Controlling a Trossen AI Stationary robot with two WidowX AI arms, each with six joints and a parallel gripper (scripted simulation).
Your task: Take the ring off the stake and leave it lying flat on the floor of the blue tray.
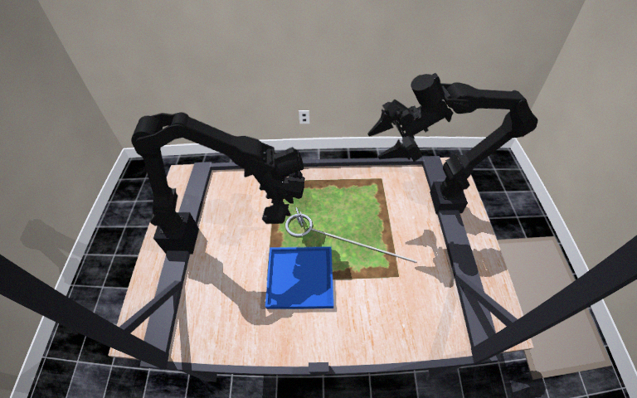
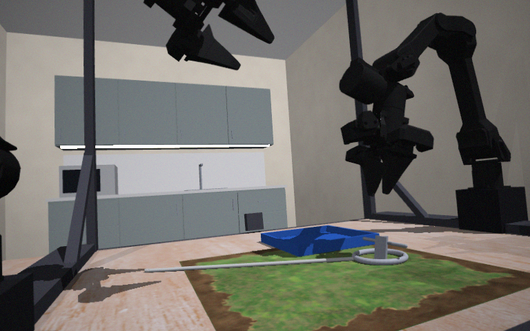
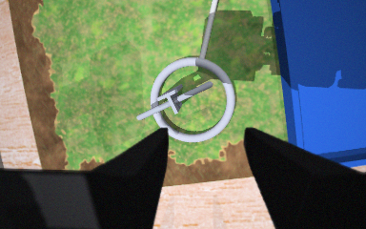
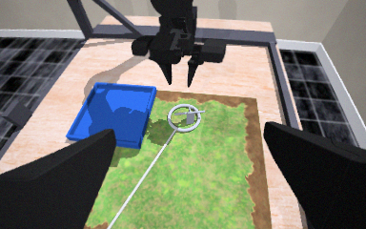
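My left gripper is now 10 mm short of the pale grey ring, 30 mm to the left of it and 130 mm above it. The rest, counted from my left hand: green mat: 10 mm behind, 130 mm to the right, 150 mm below; grey stake: 20 mm ahead, 40 mm to the right, 120 mm below; blue tray: 180 mm behind, 10 mm to the right, 130 mm below.
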